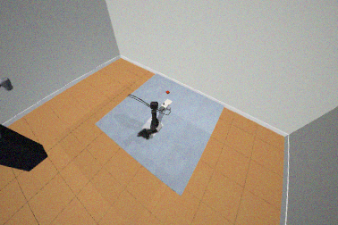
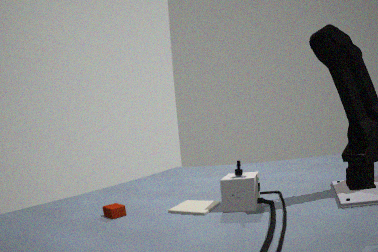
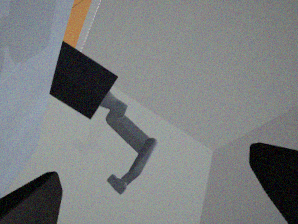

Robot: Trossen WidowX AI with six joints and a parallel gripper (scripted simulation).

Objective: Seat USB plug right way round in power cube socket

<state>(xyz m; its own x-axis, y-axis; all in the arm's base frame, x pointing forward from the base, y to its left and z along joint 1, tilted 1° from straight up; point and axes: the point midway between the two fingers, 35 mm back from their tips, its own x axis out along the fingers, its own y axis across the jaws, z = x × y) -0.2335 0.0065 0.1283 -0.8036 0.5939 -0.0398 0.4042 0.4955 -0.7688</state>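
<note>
Right now the dark USB plug is 550 mm ahead of my gripper tip, 70 mm to the left of it and 40 mm below it. Also, from my gripper tip: flat cream pad: 660 mm ahead, 130 mm below, 80 mm to the left; red block: 820 mm ahead, 200 mm to the left, 120 mm below.
</note>
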